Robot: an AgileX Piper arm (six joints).
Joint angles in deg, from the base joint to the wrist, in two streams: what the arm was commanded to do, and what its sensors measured. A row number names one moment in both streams.
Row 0, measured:
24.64, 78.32, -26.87, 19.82, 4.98, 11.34
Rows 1 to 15, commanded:
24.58, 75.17, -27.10, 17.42, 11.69, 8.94
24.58, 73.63, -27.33, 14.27, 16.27, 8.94
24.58, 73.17, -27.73, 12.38, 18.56, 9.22
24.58, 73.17, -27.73, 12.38, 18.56, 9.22
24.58, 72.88, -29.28, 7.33, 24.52, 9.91
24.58, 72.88, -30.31, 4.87, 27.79, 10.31
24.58, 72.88, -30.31, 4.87, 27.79, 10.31
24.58, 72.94, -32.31, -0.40, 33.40, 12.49
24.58, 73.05, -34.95, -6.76, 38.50, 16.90
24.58, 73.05, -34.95, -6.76, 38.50, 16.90
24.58, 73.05, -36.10, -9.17, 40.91, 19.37
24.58, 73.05, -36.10, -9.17, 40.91, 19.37
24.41, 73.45, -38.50, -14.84, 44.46, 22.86
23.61, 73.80, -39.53, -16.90, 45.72, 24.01
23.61, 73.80, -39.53, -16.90, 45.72, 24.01
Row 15, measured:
24.58, 73.40, -36.90, -10.20, 41.08, 19.37
